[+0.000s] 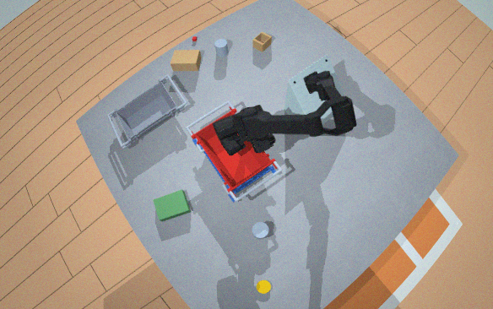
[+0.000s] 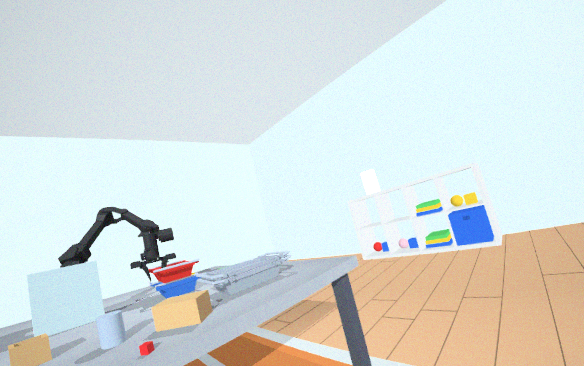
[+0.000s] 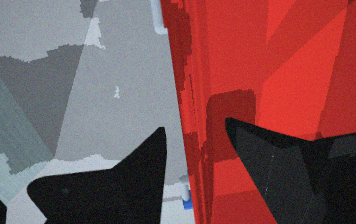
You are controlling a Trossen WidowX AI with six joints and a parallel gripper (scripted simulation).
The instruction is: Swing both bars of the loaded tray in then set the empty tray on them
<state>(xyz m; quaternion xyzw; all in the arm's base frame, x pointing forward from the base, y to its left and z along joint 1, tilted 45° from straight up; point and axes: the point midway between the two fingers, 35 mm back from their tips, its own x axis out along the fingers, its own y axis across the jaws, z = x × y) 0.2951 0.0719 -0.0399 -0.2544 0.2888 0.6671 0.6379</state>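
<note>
The red tray is 70 mm ahead of my gripper tip and 30 mm above it. From my gripper tip the other things lie so: yellow disc: 260 mm ahead, 440 mm to the left, 70 mm below; green block: 360 mm ahead, 10 mm to the left, 60 mm below; small open box: 350 mm behind, 390 mm to the right, 60 mm below.
</note>
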